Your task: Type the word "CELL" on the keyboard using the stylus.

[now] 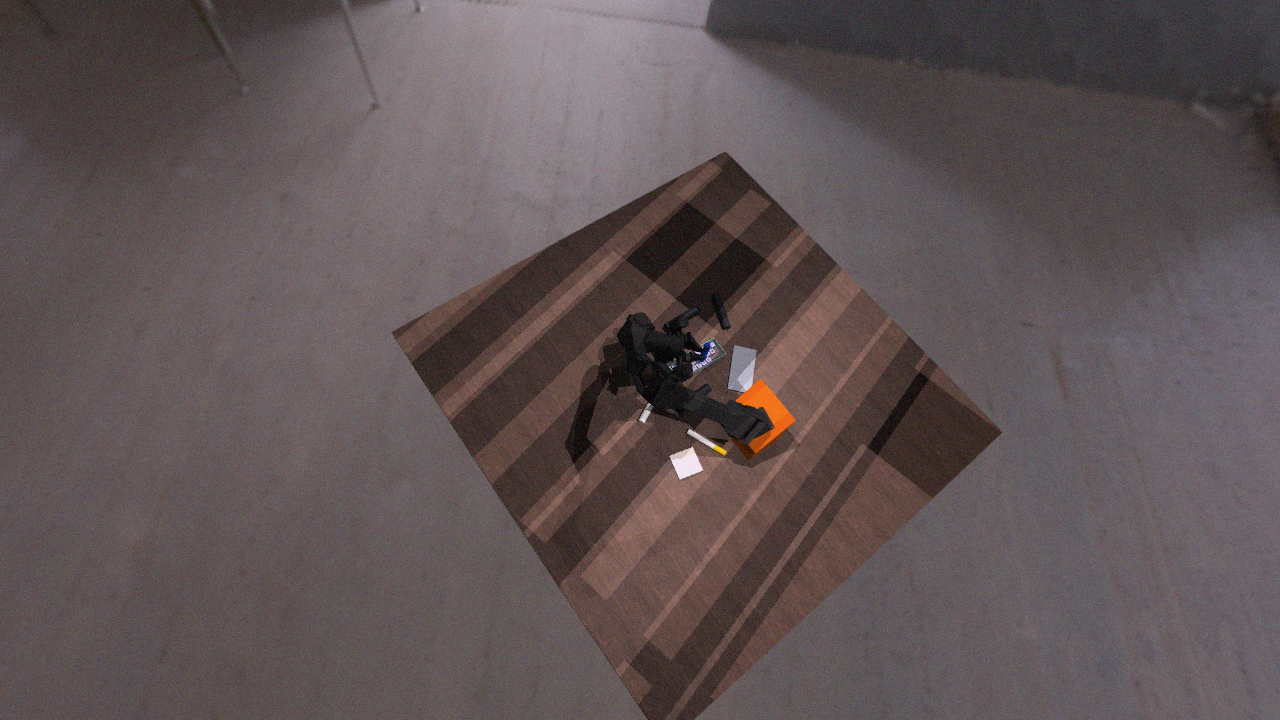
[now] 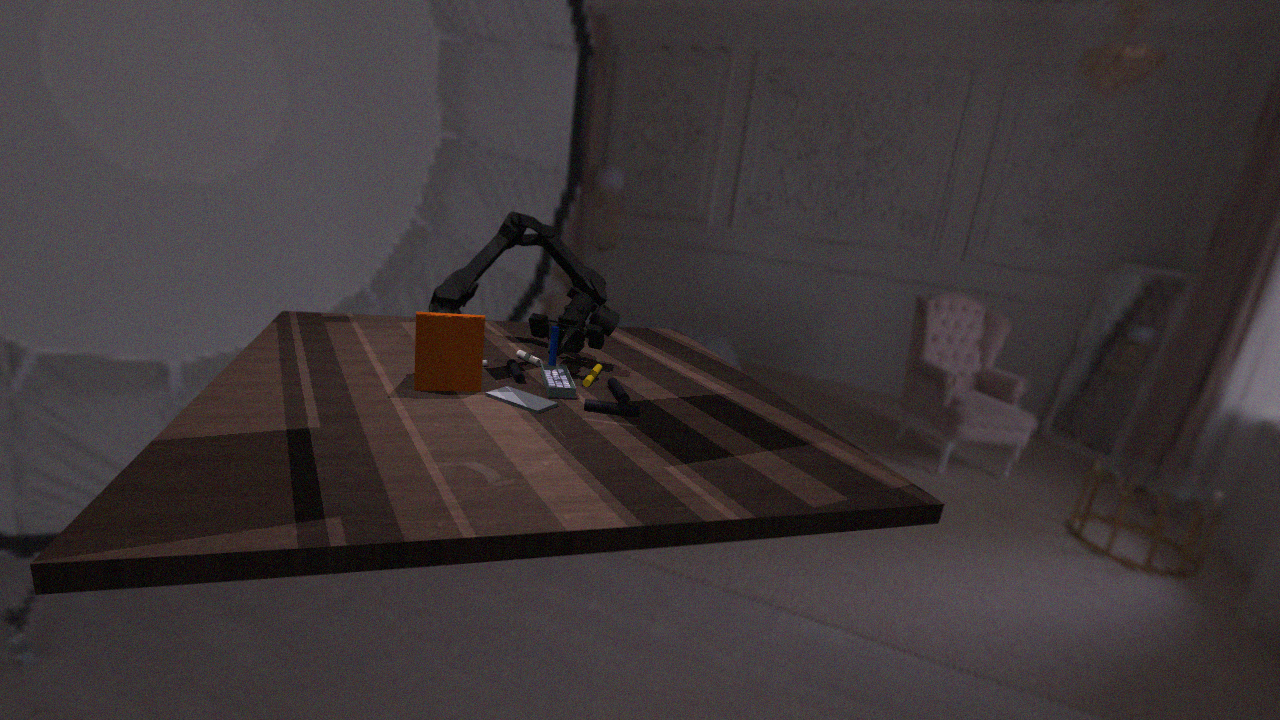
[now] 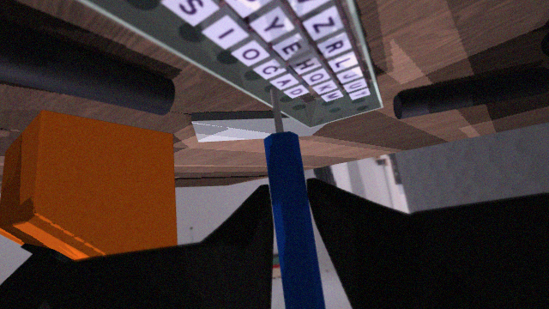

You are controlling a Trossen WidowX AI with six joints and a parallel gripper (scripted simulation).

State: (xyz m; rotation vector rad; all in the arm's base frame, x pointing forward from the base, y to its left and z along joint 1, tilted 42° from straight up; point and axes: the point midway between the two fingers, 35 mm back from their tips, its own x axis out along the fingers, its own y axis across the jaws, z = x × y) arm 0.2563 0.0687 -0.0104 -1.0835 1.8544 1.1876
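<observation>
Right now my gripper tip is 11 cm short of the yellow marker, 9 cm to the right of it and 7 cm above it. Also, from my gripper tip: white marker (5 cm behind, 20 cm to the left, 7 cm below); then grey card (7 cm behind, 11 cm to the right, 8 cm below); then white-and-yellow pen (22 cm behind, 9 cm to the left, 7 cm below).
</observation>
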